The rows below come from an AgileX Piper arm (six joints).
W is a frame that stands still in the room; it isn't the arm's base.
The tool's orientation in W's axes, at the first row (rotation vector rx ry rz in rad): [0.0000 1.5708 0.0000]
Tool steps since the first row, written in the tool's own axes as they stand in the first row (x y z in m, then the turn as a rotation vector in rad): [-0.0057 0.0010 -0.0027 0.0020 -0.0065 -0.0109]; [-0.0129 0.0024 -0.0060 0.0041 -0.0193 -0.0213]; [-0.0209 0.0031 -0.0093 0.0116 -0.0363 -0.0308]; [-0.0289 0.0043 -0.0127 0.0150 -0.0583 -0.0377]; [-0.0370 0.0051 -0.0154 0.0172 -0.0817 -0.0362]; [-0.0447 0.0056 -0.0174 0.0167 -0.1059 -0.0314]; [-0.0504 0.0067 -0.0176 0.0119 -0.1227 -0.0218]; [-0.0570 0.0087 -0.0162 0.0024 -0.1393 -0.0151]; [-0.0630 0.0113 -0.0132 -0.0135 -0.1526 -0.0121]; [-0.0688 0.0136 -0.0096 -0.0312 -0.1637 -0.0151]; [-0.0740 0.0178 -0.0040 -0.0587 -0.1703 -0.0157]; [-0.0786 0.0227 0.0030 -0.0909 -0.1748 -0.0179]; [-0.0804 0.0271 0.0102 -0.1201 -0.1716 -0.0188]
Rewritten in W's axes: [-0.0027 0.0010 0.0057 -0.0109 -0.0065 -0.0020]; [-0.0060 0.0024 0.0129 -0.0213 -0.0193 -0.0041]; [-0.0093 0.0031 0.0209 -0.0308 -0.0363 -0.0116]; [-0.0127 0.0043 0.0289 -0.0377 -0.0583 -0.0150]; [-0.0154 0.0051 0.0370 -0.0362 -0.0817 -0.0172]; [-0.0174 0.0056 0.0447 -0.0314 -0.1059 -0.0167]; [-0.0176 0.0067 0.0504 -0.0218 -0.1227 -0.0119]; [-0.0162 0.0087 0.0570 -0.0151 -0.1393 -0.0024]; [-0.0132 0.0113 0.0630 -0.0121 -0.1526 0.0135]; [-0.0096 0.0136 0.0688 -0.0151 -0.1637 0.0312]; [-0.0040 0.0178 0.0740 -0.0157 -0.1703 0.0587]; [0.0030 0.0227 0.0786 -0.0179 -0.1748 0.0909]; [0.0102 0.0271 0.0804 -0.0188 -0.1716 0.1201]
